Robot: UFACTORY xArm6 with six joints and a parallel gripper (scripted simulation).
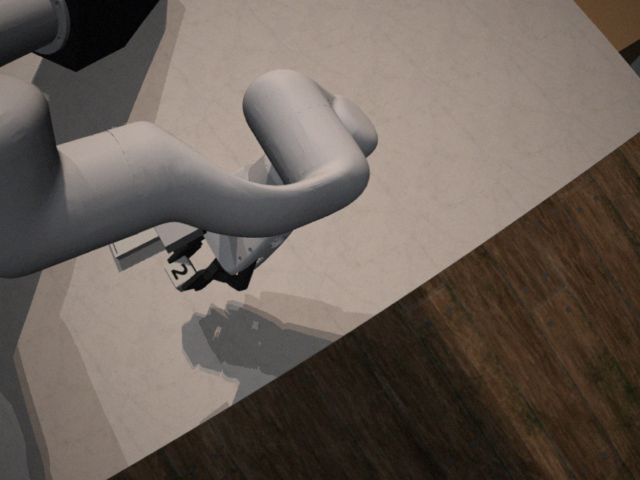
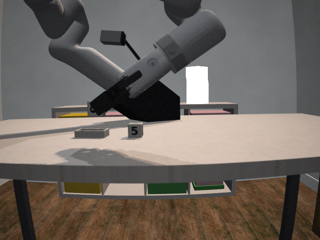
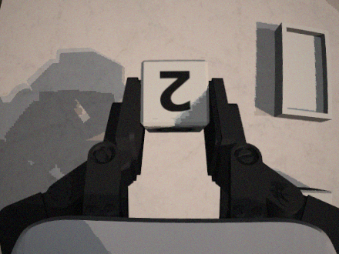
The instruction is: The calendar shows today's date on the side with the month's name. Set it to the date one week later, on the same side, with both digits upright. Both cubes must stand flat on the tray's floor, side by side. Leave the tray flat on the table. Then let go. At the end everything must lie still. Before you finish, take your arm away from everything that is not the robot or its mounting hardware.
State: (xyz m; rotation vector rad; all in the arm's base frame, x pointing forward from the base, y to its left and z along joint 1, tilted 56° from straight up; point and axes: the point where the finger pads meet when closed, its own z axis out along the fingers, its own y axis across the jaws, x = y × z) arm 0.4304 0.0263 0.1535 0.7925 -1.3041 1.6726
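My gripper is now 120 mm past the grey tray, 20 mm to the left of it and 80 mm above it. From my hand the other things lie so: white cube 20 mm to the right, 10 mm below.
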